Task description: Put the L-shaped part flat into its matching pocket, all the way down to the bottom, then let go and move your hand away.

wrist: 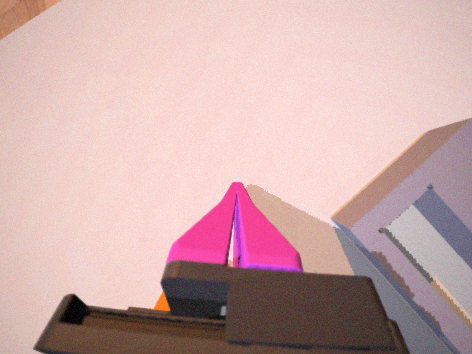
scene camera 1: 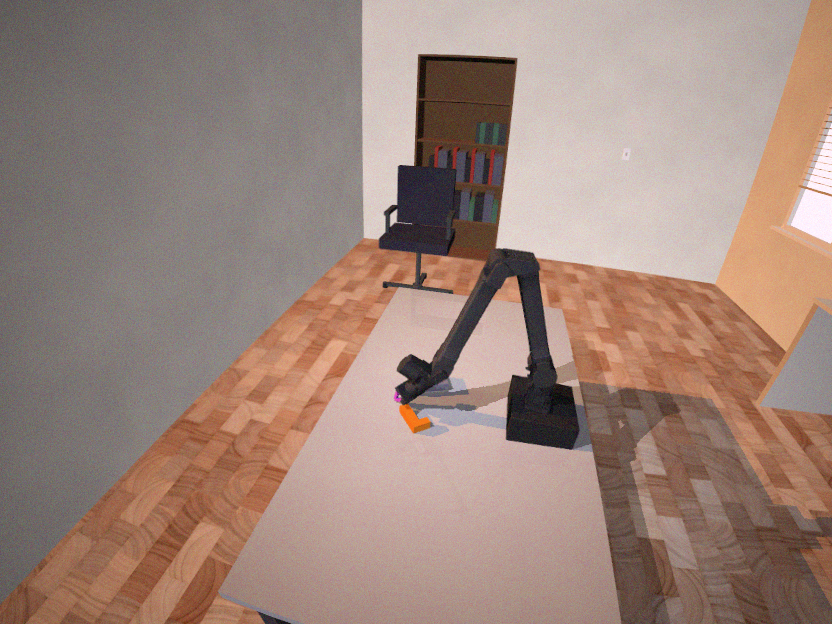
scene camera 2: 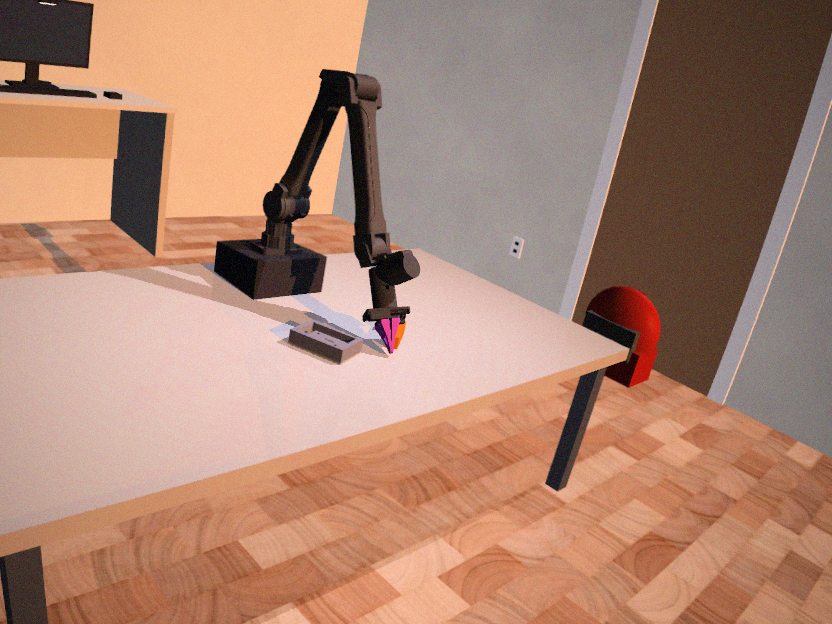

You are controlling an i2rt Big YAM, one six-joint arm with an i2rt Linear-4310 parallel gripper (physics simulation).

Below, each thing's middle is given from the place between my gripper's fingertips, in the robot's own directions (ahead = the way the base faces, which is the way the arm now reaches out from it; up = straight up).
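Labels:
I see the grey pocket block (scene camera 2: 320, 339) at 1 cm above my hand. Measured from that same hand, the block is also 8 cm behind and 13 cm to the right.

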